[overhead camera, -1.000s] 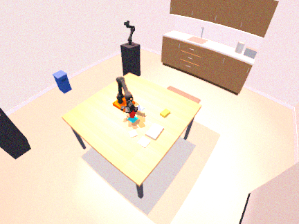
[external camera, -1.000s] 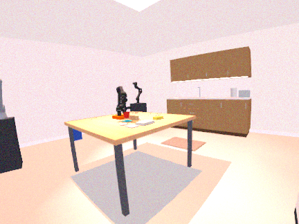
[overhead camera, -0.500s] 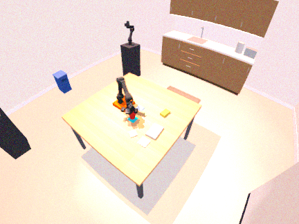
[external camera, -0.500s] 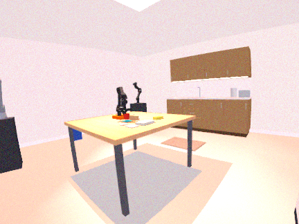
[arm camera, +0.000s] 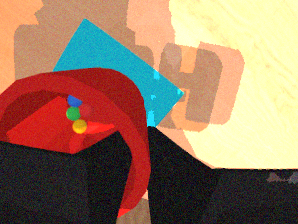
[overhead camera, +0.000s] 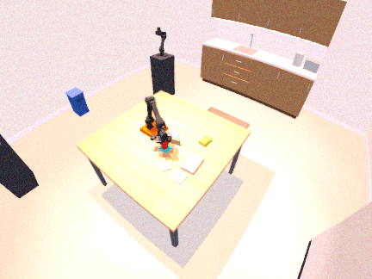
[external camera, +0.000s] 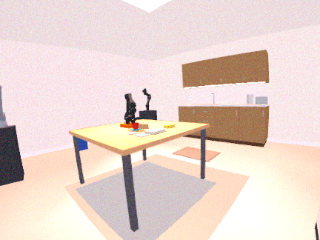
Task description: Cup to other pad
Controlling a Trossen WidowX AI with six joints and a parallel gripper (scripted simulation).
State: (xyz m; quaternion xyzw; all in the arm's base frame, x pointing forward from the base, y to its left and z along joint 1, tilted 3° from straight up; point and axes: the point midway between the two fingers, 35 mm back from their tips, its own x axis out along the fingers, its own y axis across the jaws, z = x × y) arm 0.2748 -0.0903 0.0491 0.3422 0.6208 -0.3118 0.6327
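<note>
The cyan pad is 50 mm below my gripper tip, 30 mm ahead of it and 20 mm to the left of it. From my gripper tip the other things lie so: red cup (20 mm to the left, 20 mm ahead).
</note>
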